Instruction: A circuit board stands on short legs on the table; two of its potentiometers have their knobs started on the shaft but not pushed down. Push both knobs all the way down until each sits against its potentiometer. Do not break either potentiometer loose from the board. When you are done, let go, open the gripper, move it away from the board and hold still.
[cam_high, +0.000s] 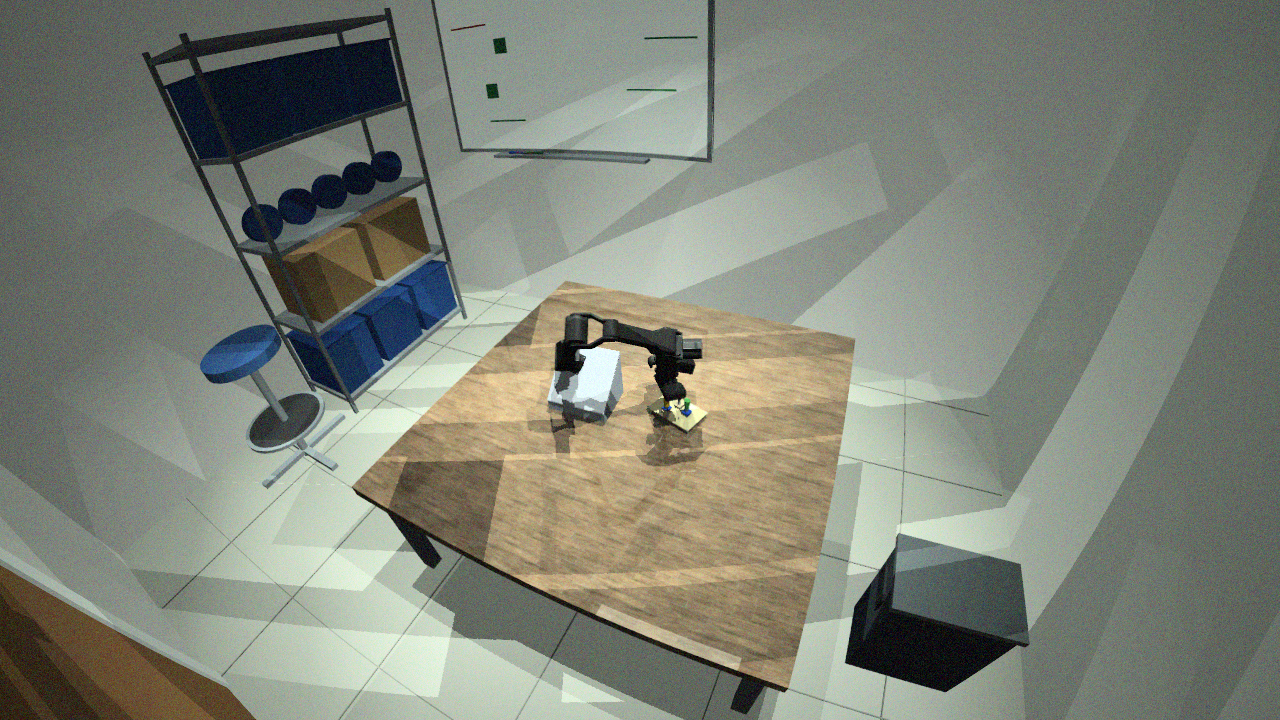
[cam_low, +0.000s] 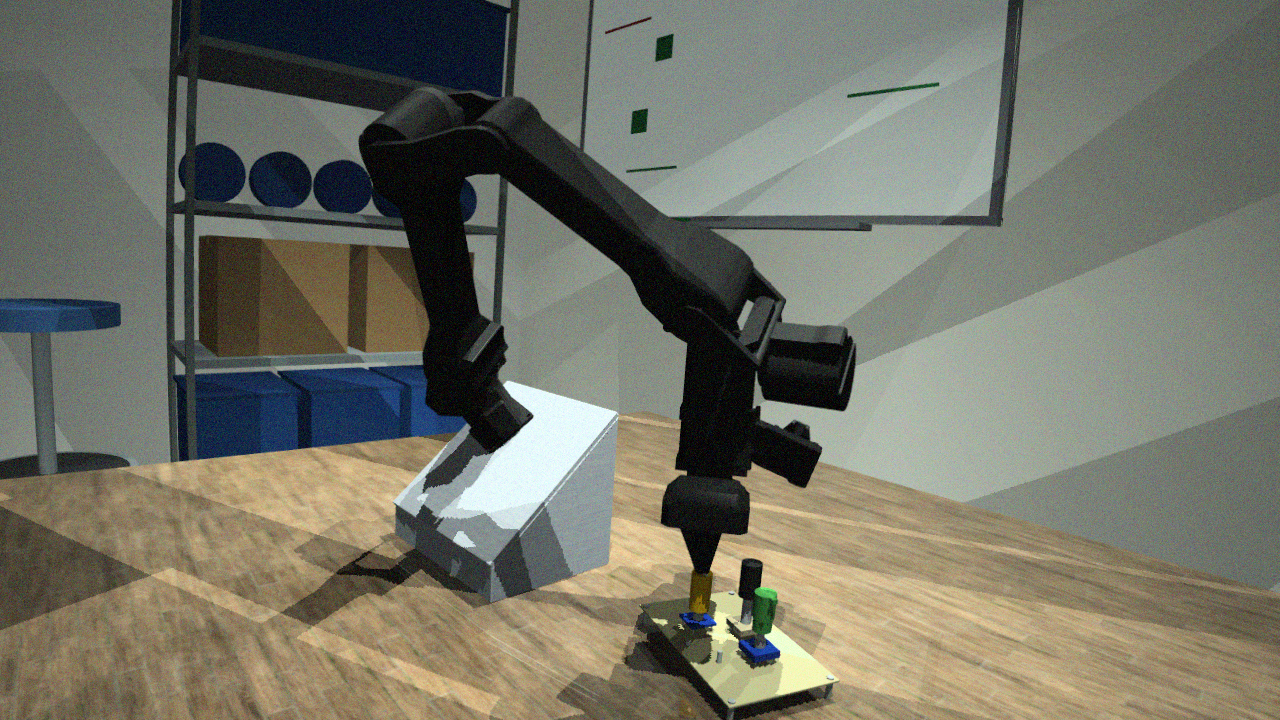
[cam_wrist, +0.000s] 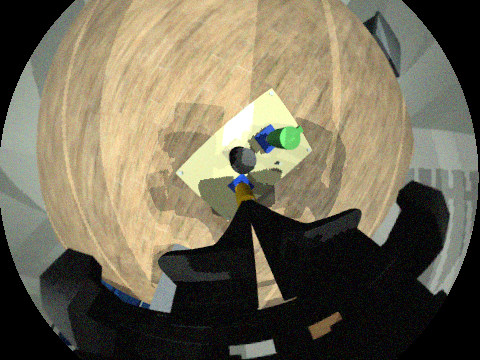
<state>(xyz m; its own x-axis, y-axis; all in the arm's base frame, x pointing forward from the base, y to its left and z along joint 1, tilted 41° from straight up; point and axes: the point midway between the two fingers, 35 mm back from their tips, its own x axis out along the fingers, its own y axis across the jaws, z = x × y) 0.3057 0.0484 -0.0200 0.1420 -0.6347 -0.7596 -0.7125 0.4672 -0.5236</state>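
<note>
My gripper tip is 10 mm above the yellow knob. Round my gripper tip: green knob 70 mm ahead, 10 mm to the left, 10 mm below.
</note>
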